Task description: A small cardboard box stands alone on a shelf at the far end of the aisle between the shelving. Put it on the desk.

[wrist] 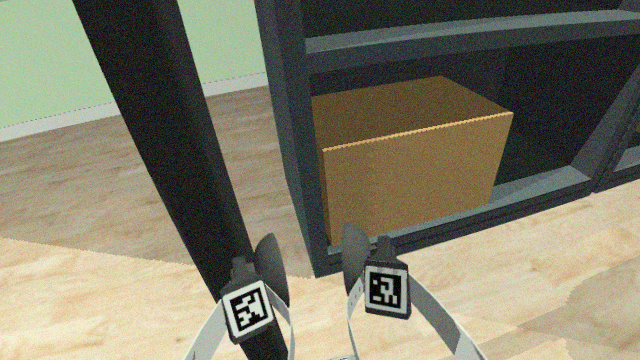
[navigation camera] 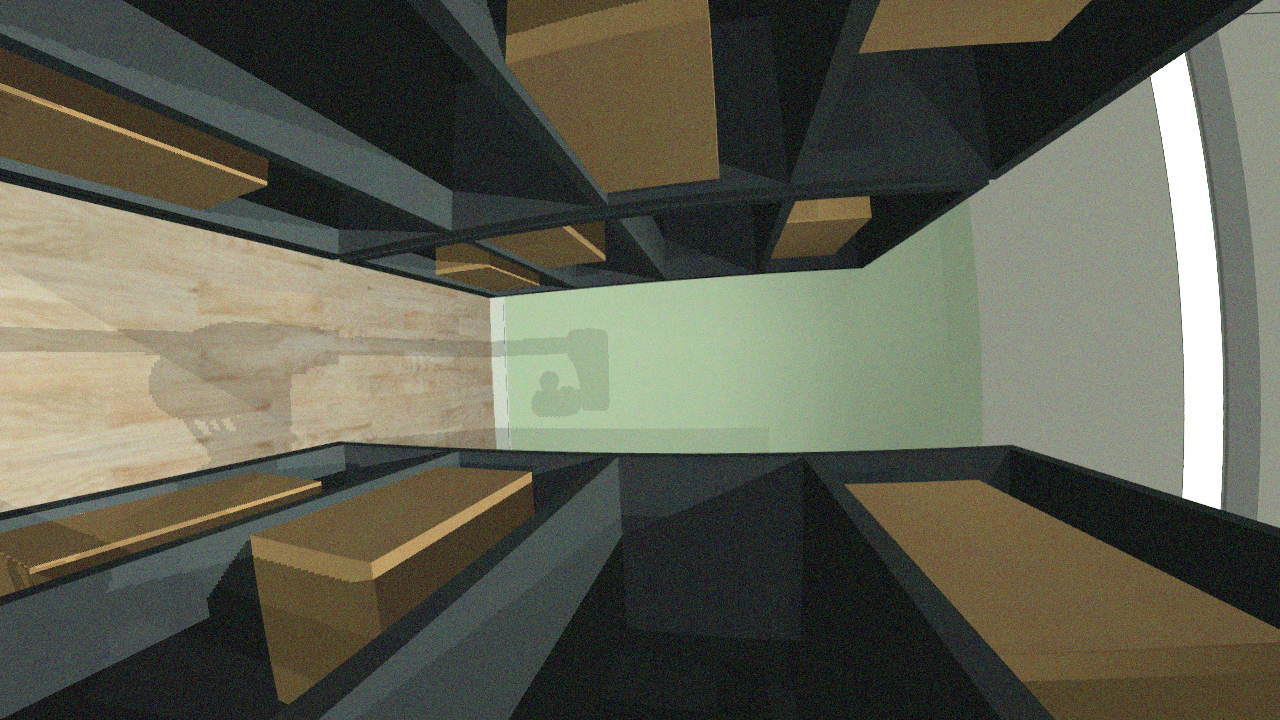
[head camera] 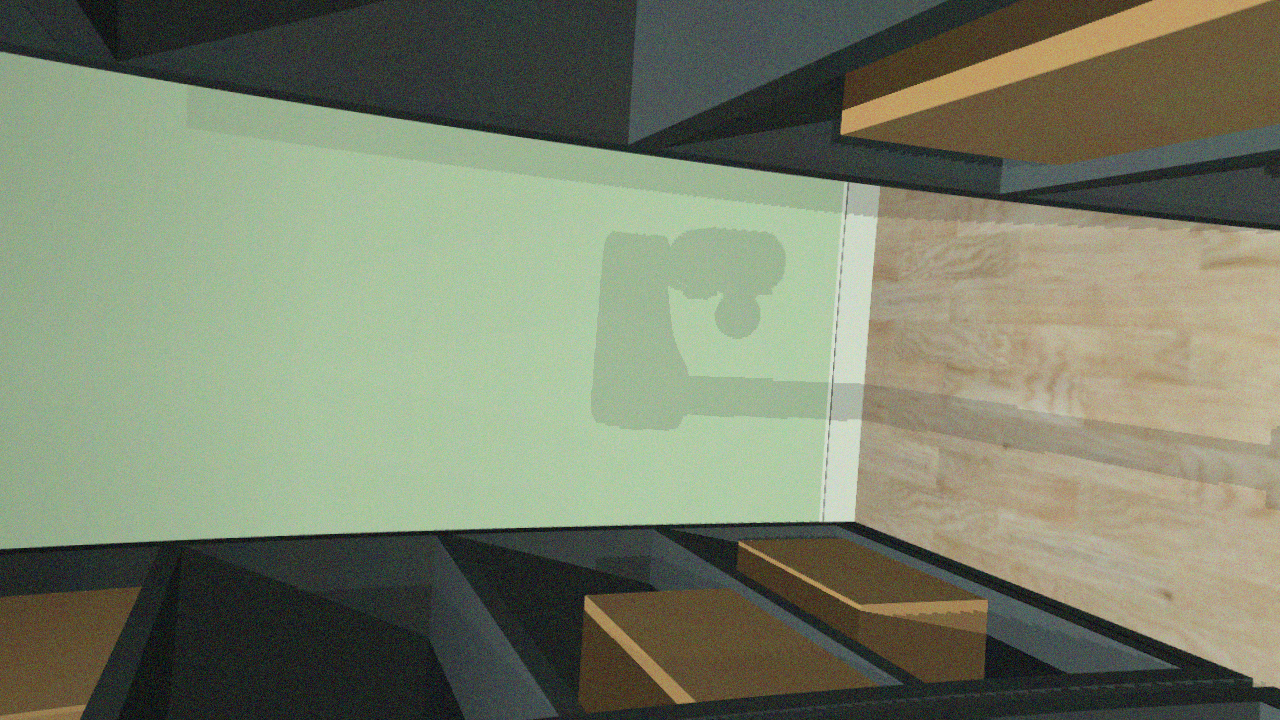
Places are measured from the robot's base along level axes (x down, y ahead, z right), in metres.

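Pixels of known places: gripper, fingertip midpoint: [wrist: 312, 252].
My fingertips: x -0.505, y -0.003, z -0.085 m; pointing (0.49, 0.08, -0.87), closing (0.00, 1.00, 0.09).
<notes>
Ahead of a thing's pixels: the offset from my fingertips to its top centre. Level surfaces: height alone.
The small cardboard box cannot be told apart from the other brown boxes. One brown box {dx -1.213, dy +1.435, dz -0.590 m} [navigation camera: 820, 231] sits high in the far part of the upper shelving unit in the navigation view. The wrist view shows a wide brown box {dx +0.158, dy +0.287, dz -0.531 m} [wrist: 415, 170] on the lowest shelf of a dark unit [wrist: 295, 150]. My gripper [wrist: 312, 252] is open and empty, in front of and to the left of that box, apart from it. The desk does not show in these views.
Dark shelving units [navigation camera: 358, 170] [navigation camera: 899, 573] line both sides of the aisle and hold several brown boxes. A pale green wall [head camera: 402, 313] [navigation camera: 716, 367] closes the far end above the wood floor {dx +0.505 m} [head camera: 1074, 358] [navigation camera: 402, 385]. A black bar [wrist: 165, 125] crosses the wrist view's left side.
</notes>
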